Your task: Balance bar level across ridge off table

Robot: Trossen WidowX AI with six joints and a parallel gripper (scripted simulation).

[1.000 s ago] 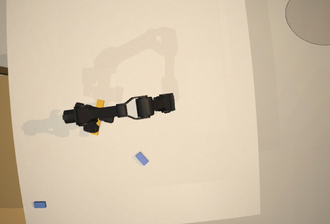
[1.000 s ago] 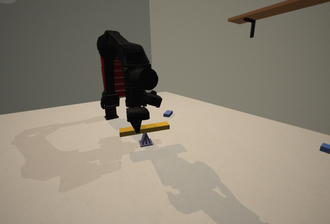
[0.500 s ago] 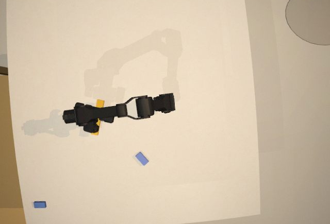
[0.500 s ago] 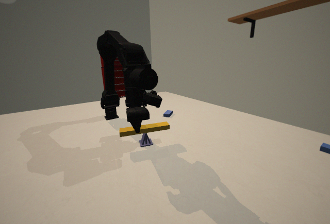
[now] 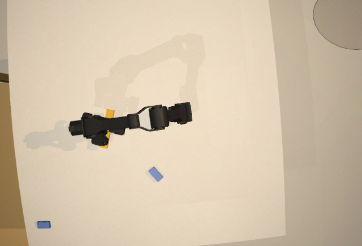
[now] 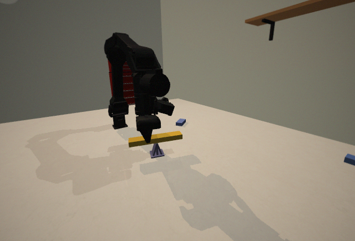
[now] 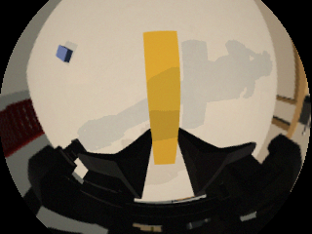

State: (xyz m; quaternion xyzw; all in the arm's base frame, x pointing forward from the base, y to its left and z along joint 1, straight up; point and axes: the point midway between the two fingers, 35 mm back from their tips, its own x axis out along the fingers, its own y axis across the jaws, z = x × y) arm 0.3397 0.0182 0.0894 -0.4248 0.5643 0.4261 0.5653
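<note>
Now: the yellow bar 3 cm to the left of my gripper tip and 1 cm ahead of it. The rest, counted from my gripper tip: purple ridge: 3 cm to the left, 3 cm below, 1 cm ahead.
</note>
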